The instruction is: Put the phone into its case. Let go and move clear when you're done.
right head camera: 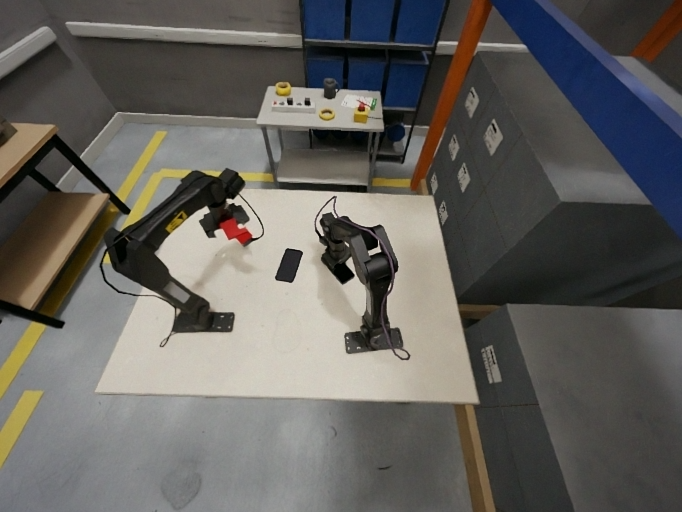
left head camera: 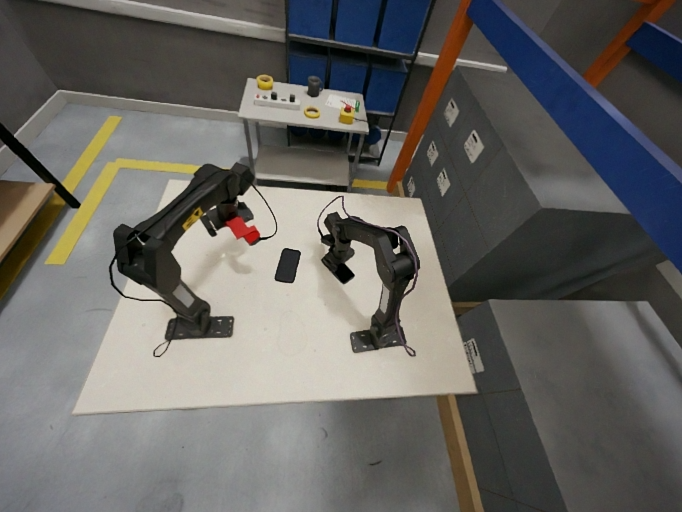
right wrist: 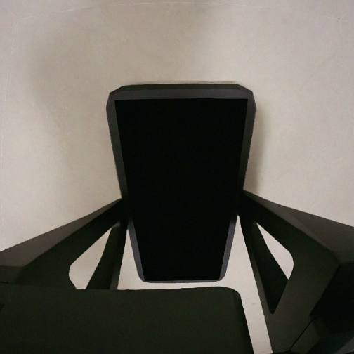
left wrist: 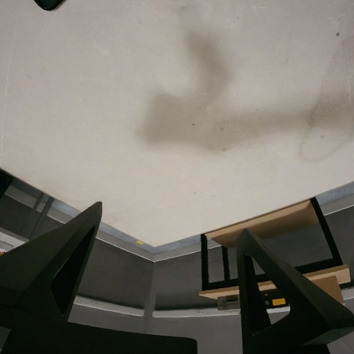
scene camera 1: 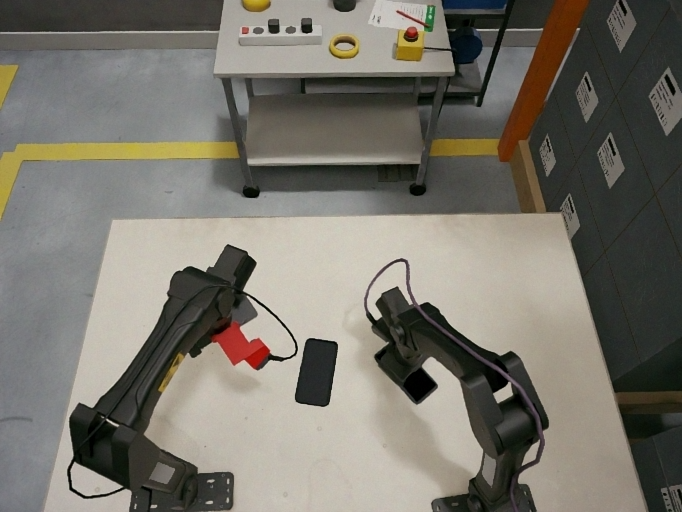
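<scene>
The black phone (left head camera: 287, 265) (right head camera: 289, 265) (scene camera 1: 316, 372) lies flat on the table between the arms; a dark rounded corner, apparently of the phone (left wrist: 49, 4), shows in the left wrist view. The black case (left head camera: 345, 272) (right head camera: 344, 273) (scene camera 1: 418, 400) (right wrist: 180, 92) lies on the table with its open side up. My right gripper (left head camera: 337, 262) (right head camera: 334, 261) (right wrist: 180, 202) is over the case, its fingertips against the two long sides. It hides part of the case in the outside views. My left gripper (left head camera: 225, 220) (right head camera: 224, 220) (scene camera 1: 220, 330) (left wrist: 174, 222) is open and empty above the table, left of the phone.
The white table (left head camera: 242, 374) (right head camera: 247, 369) (scene camera 1: 308, 236) carries both arm bases. A red camera mount (left head camera: 241, 229) (scene camera 1: 236, 342) sits on the left wrist. A grey cart (left head camera: 302, 118) (scene camera 1: 330, 68) with tape, a power strip and a mug stands behind. Grey boxes stand at the right.
</scene>
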